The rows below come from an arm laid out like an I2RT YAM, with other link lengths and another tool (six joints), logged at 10 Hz.
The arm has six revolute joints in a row. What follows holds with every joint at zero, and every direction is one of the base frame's.
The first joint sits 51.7 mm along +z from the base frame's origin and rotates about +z.
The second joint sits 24.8 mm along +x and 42 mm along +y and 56.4 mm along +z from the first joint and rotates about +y.
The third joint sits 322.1 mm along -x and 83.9 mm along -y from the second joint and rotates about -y.
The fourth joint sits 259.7 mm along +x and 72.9 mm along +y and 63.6 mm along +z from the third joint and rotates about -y.
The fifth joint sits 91.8 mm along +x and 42 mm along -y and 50.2 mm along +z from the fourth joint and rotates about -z.
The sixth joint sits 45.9 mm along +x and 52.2 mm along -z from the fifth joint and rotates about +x.
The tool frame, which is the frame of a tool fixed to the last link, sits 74 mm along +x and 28 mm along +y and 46 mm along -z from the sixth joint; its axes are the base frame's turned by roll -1.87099, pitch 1.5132 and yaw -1.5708 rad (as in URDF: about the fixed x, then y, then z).
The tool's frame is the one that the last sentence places.
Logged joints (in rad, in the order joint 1, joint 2, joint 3, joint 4, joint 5, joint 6), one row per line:
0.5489 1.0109 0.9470 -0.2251 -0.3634 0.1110
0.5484 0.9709 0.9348 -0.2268 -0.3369 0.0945
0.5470 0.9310 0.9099 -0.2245 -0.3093 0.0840
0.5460 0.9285 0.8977 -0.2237 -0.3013 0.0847
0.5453 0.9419 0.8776 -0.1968 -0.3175 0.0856
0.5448 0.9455 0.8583 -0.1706 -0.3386 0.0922
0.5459 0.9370 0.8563 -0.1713 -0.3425 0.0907
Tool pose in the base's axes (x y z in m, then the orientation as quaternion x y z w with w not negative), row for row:
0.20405 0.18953 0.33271 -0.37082 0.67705 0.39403 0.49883
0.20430 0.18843 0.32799 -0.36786 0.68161 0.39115 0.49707
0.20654 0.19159 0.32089 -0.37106 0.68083 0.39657 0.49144
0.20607 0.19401 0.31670 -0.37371 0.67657 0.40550 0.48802
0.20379 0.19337 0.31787 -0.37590 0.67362 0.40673 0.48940
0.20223 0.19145 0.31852 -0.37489 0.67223 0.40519 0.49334
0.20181 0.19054 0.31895 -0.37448 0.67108 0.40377 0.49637
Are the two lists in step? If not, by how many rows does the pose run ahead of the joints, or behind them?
The pose runs 2 rows ahead of the joints: the pose in row i belongs to the joints in row i + 2.
